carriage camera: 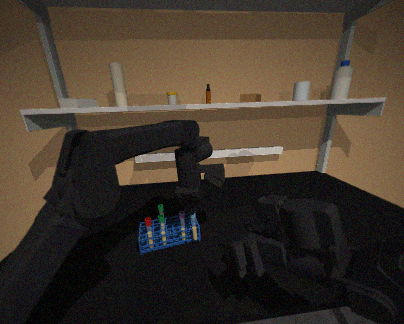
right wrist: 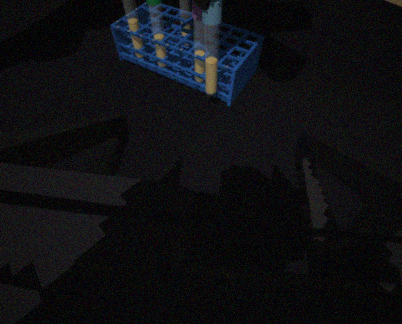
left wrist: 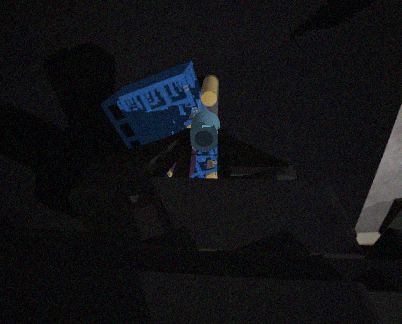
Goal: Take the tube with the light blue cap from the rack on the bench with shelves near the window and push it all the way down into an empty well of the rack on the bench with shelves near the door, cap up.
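Observation:
The tube with the light blue cap is held cap up, about upright. My left gripper is shut on it near the cap; its fingers are dark and hard to make out. The blue rack stands on the dark bench. In the right wrist view the tube's yellow lower part shows in front of the rack's near side, by its right end, and does not appear to sit in a well. My right gripper is open and empty, nearer the camera than the rack.
The rack holds a red-capped tube, green-capped tubes and a purple-capped tube. Behind is a shelf with a brown bottle, a blue-capped bottle and a white cylinder.

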